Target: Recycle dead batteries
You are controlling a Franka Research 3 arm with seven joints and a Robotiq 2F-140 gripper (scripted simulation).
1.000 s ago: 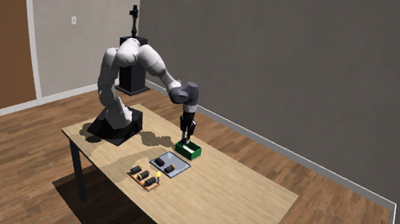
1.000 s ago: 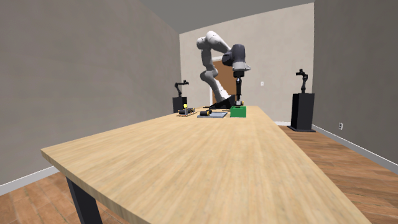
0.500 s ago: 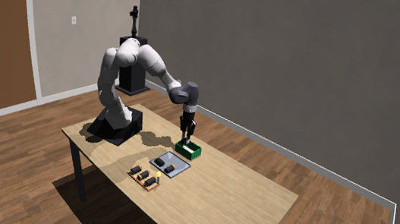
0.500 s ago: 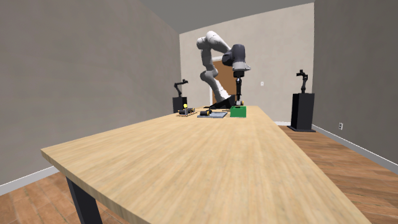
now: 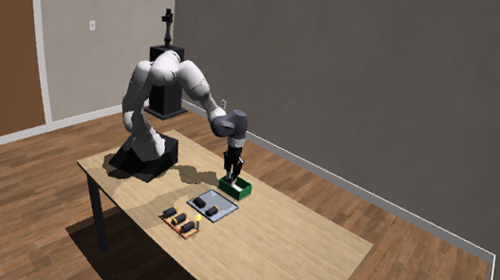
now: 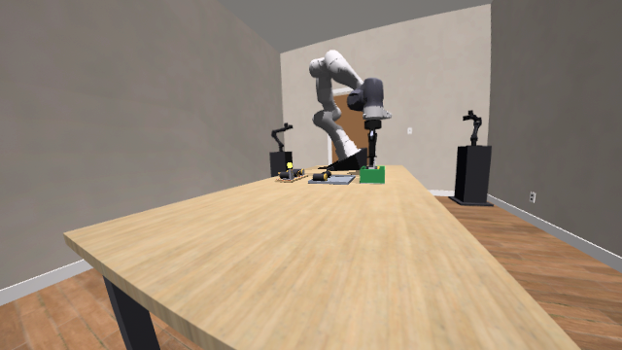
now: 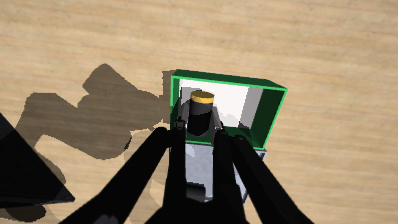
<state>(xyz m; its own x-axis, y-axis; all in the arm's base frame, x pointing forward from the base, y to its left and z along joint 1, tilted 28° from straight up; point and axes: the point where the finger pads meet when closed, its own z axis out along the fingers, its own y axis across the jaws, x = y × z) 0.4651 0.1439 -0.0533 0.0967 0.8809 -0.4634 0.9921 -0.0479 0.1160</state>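
Right now my hand is 5 cm above the green recycling box and 3 cm short of it. The rest, counted from my hand: bulb 37 cm to the right, 11 cm ahead, 1 cm above; then grey tray 18 cm to the right, 6 cm below, 3 cm ahead.
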